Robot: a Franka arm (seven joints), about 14 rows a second.
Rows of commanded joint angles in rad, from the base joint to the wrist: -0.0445, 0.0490, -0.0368, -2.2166, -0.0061, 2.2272, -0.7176; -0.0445, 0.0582, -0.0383, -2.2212, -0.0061, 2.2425, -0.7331; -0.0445, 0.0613, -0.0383, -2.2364, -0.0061, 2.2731, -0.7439; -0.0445, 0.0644, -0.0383, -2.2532, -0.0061, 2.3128, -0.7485; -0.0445, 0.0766, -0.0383, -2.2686, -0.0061, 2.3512, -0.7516; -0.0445, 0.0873, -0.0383, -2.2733, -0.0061, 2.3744, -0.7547; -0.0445, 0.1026, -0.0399, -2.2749, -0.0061, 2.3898, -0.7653; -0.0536, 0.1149, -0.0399, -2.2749, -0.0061, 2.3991, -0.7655; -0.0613, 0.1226, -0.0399, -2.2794, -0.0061, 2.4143, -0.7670; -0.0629, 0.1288, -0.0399, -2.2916, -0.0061, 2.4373, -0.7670; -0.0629, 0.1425, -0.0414, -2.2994, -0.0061, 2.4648, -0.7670; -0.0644, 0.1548, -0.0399, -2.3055, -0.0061, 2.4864, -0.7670; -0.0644, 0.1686, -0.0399, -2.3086, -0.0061, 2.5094, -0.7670; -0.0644, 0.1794, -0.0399, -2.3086, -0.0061, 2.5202, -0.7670; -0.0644, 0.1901, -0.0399, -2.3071, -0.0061, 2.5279, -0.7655; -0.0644, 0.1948, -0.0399, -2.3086, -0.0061, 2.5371, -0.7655; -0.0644, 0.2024, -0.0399, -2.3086, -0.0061, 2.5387, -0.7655; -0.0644, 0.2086, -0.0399, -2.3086, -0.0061, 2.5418, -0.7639; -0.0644, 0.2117, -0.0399, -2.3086, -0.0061, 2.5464, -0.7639; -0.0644, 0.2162, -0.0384, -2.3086, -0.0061, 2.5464, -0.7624
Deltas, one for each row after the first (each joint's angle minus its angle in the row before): 0.0000, 0.0092, -0.0015, -0.0046, 0.0000, 0.0153, -0.0155; 0.0000, 0.0031, 0.0000, -0.0152, 0.0000, 0.0306, -0.0108; 0.0000, 0.0031, 0.0000, -0.0168, 0.0000, 0.0397, -0.0046; 0.0000, 0.0122, 0.0000, -0.0154, 0.0000, 0.0384, -0.0031; 0.0000, 0.0107, 0.0000, -0.0047, 0.0000, 0.0232, -0.0031; 0.0000, 0.0153, -0.0016, -0.0016, 0.0000, 0.0154, -0.0106; -0.0091, 0.0123, 0.0000, 0.0000, 0.0000, 0.0093, -0.0002; -0.0077, 0.0077, 0.0000, -0.0045, 0.0000, 0.0152, -0.0015; -0.0016, 0.0062, 0.0000, -0.0122, 0.0000, 0.0230, 0.0000; 0.0000, 0.0137, -0.0015, -0.0078, 0.0000, 0.0275, 0.0000; -0.0015, 0.0123, 0.0015, -0.0061, 0.0000, 0.0216, 0.0000; 0.0000, 0.0138, 0.0000, -0.0031, 0.0000, 0.0230, 0.0000; 0.0000, 0.0108, 0.0000, 0.0000, 0.0000, 0.0108, 0.0000; 0.0000, 0.0107, 0.0000, 0.0015, 0.0000, 0.0077, 0.0015; 0.0000, 0.0047, 0.0000, -0.0015, 0.0000, 0.0092, 0.0000; 0.0000, 0.0076, 0.0000, 0.0000, 0.0000, 0.0016, 0.0000; 0.0000, 0.0062, 0.0000, 0.0000, 0.0000, 0.0031, 0.0016; 0.0000, 0.0031, 0.0000, 0.0000, 0.0000, 0.0046, 0.0000; 0.0000, 0.0045, 0.0015, 0.0000, 0.0000, 0.0000, 0.0015
